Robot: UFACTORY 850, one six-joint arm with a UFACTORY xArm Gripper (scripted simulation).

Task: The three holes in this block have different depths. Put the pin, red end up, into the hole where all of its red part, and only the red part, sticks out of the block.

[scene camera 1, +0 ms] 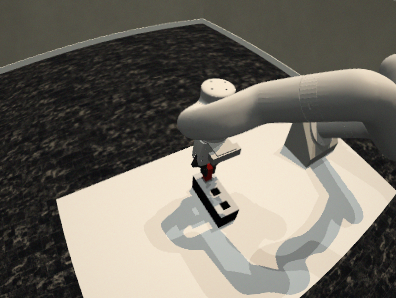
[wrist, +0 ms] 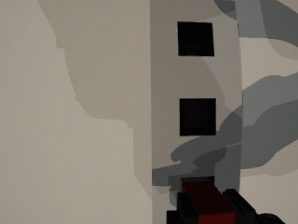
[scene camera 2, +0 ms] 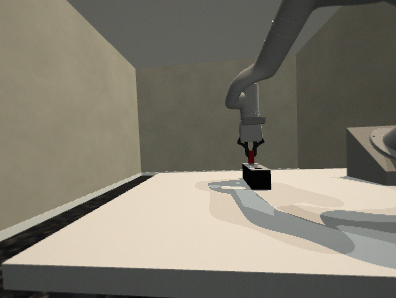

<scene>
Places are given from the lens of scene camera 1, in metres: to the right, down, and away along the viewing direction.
black block (scene camera 1: 221, 207): 0.07, 0.19, 0.77
</scene>
